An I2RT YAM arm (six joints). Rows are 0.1 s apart.
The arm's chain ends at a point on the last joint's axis. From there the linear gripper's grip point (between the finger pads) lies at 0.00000 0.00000 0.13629 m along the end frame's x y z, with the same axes.
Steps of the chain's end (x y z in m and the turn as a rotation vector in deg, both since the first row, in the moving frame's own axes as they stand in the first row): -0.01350, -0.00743, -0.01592, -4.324, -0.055, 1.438; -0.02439, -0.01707, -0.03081, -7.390, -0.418, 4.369; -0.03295, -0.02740, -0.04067, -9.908, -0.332, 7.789; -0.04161, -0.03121, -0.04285, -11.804, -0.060, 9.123; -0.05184, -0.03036, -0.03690, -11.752, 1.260, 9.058; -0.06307, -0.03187, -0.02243, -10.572, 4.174, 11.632; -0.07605, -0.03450, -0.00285, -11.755, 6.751, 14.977
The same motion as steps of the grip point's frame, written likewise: -0.01376, 0.00284, -0.01631, -4.324, -0.055, 1.438; -0.02605, 0.00040, -0.03195, -7.390, -0.418, 4.369; -0.03533, -0.00407, -0.04270, -9.908, -0.332, 7.789; -0.04397, -0.00346, -0.04573, -11.804, -0.060, 9.123; -0.05107, -0.00248, -0.03978, -11.752, 1.260, 9.058; -0.05581, -0.00606, -0.02509, -10.572, 4.174, 11.632; -0.06394, -0.00504, -0.00663, -11.755, 6.751, 14.977
